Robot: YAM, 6 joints.
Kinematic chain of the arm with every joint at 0, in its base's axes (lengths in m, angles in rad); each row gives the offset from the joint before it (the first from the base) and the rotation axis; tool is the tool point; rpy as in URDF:
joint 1: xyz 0 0 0.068 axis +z
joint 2: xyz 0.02 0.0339 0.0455 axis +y
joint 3: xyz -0.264 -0.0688 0 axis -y
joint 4: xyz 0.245 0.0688 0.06 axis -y
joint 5: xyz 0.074 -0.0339 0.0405 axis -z
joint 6: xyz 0.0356 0 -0.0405 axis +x
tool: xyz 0 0 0 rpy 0 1.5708 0
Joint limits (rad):
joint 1: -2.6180..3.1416
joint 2: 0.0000..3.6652
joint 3: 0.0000..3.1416
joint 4: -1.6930..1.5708
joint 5: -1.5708..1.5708
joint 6: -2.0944..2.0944
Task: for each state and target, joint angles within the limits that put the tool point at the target. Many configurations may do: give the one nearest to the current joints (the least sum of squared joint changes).
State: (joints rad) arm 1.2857 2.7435 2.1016 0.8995 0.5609 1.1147
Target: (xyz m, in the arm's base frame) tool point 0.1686 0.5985 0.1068
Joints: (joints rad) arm 1.3218 2.9320 2.3684 0.7394 0.4639 1.1147
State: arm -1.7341 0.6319 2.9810 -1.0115 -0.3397 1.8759
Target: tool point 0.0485 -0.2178 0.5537
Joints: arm -1.4091 1.4891 2.2988 -1.2092 -0.3679 1.8759
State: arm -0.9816 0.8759 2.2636 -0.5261 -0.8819 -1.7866
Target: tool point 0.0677 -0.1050 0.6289
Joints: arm -1.2080 1.2179 2.1302 -0.5244 -0.8201 -1.7866
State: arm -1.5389 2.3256 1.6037 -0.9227 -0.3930 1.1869
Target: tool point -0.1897 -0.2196 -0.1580
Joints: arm -2.3176 2.9564 1.4753 -0.8077 -0.2836 1.1869
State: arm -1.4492 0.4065 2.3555 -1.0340 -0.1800 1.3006
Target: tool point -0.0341 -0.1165 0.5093
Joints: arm -1.8713 1.0252 1.7814 -1.1461 -0.0538 1.3006
